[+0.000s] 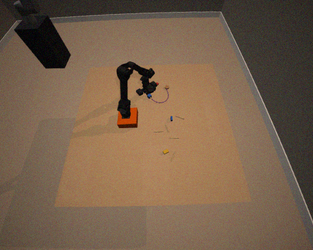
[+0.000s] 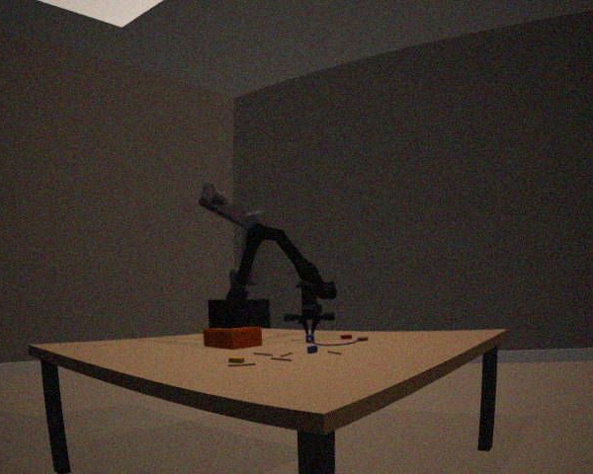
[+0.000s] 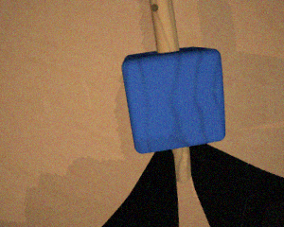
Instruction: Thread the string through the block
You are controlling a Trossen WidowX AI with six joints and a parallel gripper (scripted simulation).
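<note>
The thin wooden stick lies 30 mm ahead of my gripper tip, 30 mm to the right of it and 10 mm above it. The rest, counted from my gripper tip: yellow piece 160 mm ahead, 530 mm to the right; round wooden button 180 mm ahead, 100 mm to the left; red piece 80 mm ahead, 130 mm to the left.
</note>
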